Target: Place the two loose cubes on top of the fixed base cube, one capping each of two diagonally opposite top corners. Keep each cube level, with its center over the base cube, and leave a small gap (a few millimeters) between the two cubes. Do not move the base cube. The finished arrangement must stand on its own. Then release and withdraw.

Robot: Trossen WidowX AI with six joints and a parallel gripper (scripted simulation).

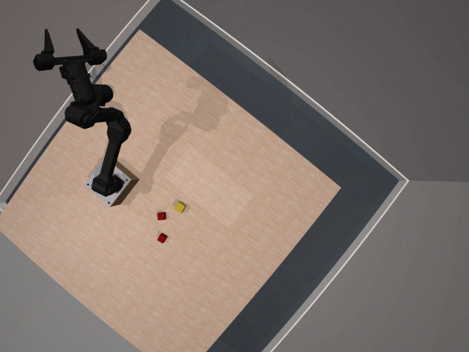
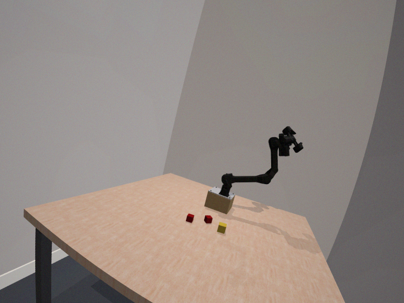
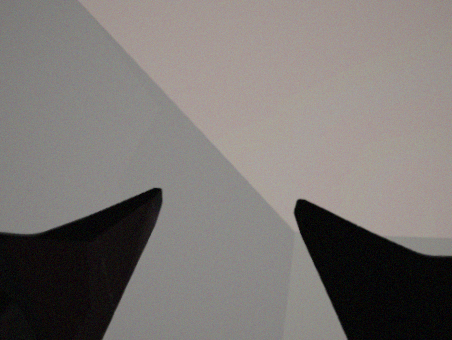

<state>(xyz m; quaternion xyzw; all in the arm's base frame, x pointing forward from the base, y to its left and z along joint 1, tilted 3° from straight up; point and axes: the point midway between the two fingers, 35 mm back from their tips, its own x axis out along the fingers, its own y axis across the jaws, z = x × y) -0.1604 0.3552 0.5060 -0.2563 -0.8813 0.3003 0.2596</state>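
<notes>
Now: the yellow base cube 500 mm ahead of my gripper tip, 330 mm to the right of it and 580 mm below it.
</notes>
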